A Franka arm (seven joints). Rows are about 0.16 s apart.
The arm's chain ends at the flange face. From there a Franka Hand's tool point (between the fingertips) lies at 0.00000 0.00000 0.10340 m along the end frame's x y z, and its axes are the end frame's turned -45 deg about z.
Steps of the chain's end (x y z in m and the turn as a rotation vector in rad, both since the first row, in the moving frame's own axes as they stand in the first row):
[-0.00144, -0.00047, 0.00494, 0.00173, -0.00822, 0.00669]
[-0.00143, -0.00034, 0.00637, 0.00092, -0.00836, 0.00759]
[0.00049, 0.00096, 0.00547, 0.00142, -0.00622, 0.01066]
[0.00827, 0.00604, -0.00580, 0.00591, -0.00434, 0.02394]
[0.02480, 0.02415, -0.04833, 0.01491, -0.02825, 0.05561]
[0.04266, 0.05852, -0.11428, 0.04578, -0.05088, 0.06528]
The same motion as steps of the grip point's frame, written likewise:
[-0.00116, -0.00208, 0.00494, 0.00704, -0.00459, 0.00669]
[-0.00131, -0.00193, 0.00637, 0.00656, -0.00526, 0.00759]
[-0.00068, 0.00046, 0.00547, 0.00540, -0.00339, 0.01066]
[0.00170, 0.00937, -0.00580, 0.00725, 0.00111, 0.02394]
[-0.00043, 0.03143, -0.04838, 0.03052, -0.00943, 0.05561]
[-0.01136, 0.06448, -0.11452, 0.06835, -0.00361, 0.06528]

